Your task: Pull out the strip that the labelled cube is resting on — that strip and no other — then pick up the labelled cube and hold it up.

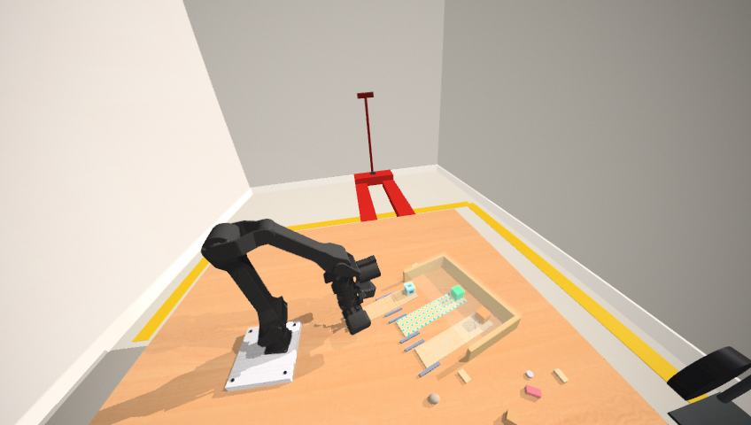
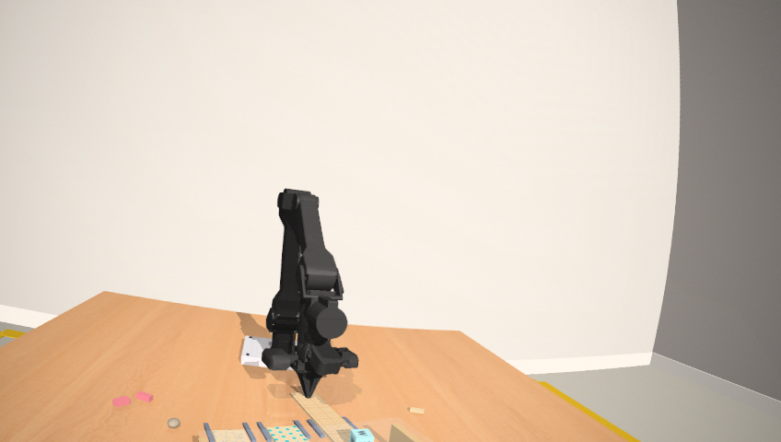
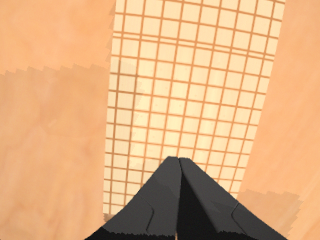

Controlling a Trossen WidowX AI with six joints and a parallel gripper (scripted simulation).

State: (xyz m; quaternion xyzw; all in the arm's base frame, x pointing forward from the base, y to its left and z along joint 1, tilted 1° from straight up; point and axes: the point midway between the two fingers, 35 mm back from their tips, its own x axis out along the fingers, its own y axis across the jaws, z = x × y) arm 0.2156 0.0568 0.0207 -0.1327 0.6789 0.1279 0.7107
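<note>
Now: the labelled cube 200 mm ahead of my gripper tip, 80 mm to the left of it and 20 mm above it. From my gripper tip the other things lie so: stone 230 mm to the right, 190 mm ahead.
</note>
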